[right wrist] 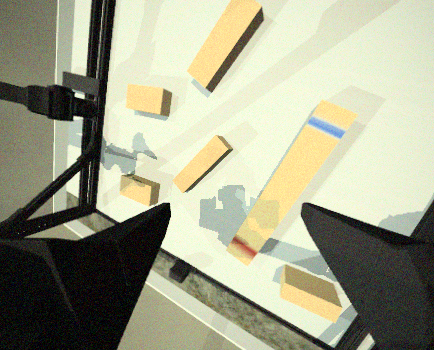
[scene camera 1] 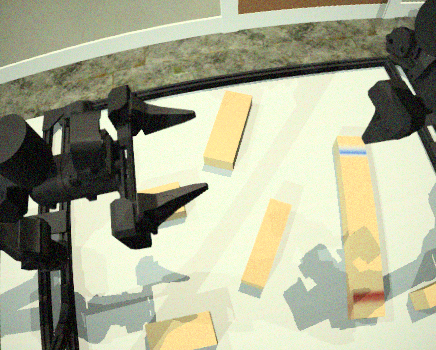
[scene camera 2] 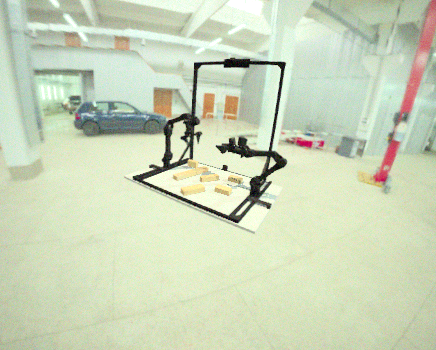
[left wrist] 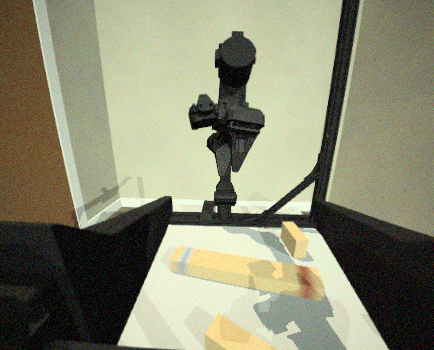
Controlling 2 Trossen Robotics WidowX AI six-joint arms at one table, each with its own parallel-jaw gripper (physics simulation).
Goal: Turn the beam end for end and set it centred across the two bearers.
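Places are measured from the left arm's base along level axes (x left, y back, z up), in centimetres.
Pixels of known places: left gripper, fingertip midpoint: (scene camera 1: 201,147) (scene camera 2: 218,145) (left wrist: 241,204); right gripper, fingertip midpoint: (right wrist: 235,208) (scene camera 1: 382,134) (scene camera 2: 193,145) (left wrist: 227,174); left arm's base at its link origin: (right wrist: 91,109) (scene camera 1: 52,255) (scene camera 2: 254,195); right arm's base at its link origin: (scene camera 2: 166,166) (left wrist: 224,217).
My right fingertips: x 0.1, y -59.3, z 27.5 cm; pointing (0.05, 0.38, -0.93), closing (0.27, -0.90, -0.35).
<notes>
Ahead of a thing's pixels: the offset from my right fingertips to its top centre.
The long wooden beam @(dx -4.6, dy -4.1, dz -25.6 cm) (scene camera 1: 357,200) (scene camera 2: 189,174) (left wrist: 225,266) (right wrist: 292,175) lies flat on the white table, its blue band near the top end and its red band near the bottom end in scene camera 1. Several plain wooden blocks lie apart from it, including a large block @(dx +22.1, dy +17.7, dz -25.6 cm) (scene camera 1: 228,129) (scene camera 2: 193,189) (right wrist: 225,45) and a slim block @(dx -4.8, dy +15.5, dz -25.0 cm) (scene camera 1: 266,246) (right wrist: 202,163). Which two are the bearers I cannot tell. My left gripper (scene camera 1: 201,150) is open and empty, above the table left of the beam in scene camera 1. My right gripper (scene camera 2: 191,140) (right wrist: 235,208) is open and empty above the beam; part of it shows in scene camera 1.
A block @(dx -22.8, dy -16.7, dz -23.1 cm) (scene camera 1: 424,297) (right wrist: 310,295) lies close beside the beam's red end. Another block @(dx -18.9, dy +34.2, dz -25.6 cm) (scene camera 1: 182,332) (right wrist: 140,190) lies at the bottom of scene camera 1. A small block @(dx +7.2, dy +36.0, dz -25.6 cm) (right wrist: 148,100) is partly behind my left gripper in scene camera 1. A black frame (scene camera 1: 260,73) edges the table.
</notes>
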